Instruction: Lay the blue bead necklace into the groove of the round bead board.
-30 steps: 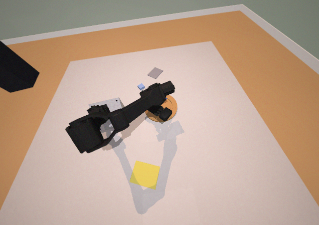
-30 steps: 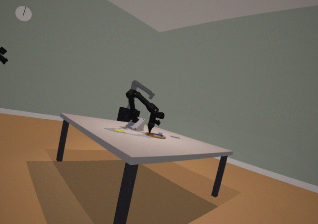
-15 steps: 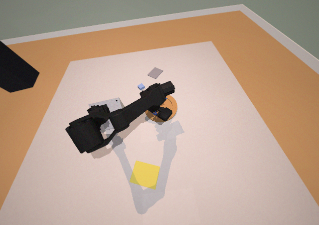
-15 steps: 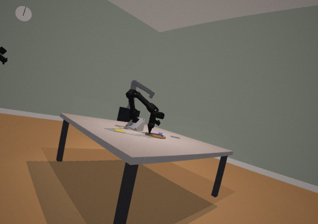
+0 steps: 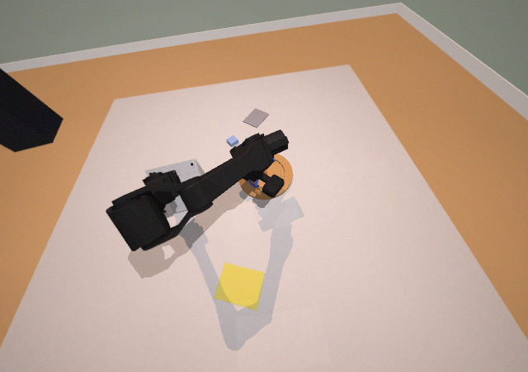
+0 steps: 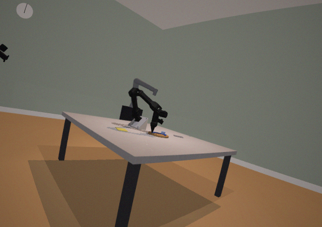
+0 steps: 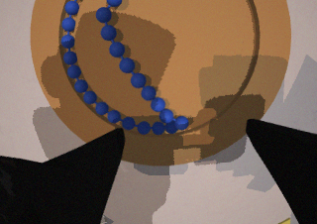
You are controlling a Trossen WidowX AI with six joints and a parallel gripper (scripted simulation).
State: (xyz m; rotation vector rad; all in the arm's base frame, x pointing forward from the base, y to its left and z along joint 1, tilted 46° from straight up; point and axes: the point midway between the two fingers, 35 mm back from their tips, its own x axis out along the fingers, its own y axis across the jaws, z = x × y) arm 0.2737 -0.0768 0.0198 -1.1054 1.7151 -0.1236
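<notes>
Now: gripper tip 40 mm short of the round bead board, 50 mm to the right of it and 10 mm above it. Also, from my gripper tip: yellow square patch 120 mm behind, 270 mm to the right, 20 mm below; flat grey tile 80 mm ahead, 360 mm to the left, 20 mm below; light blue cube 50 mm behind, 250 mm to the left, 10 mm below.
</notes>
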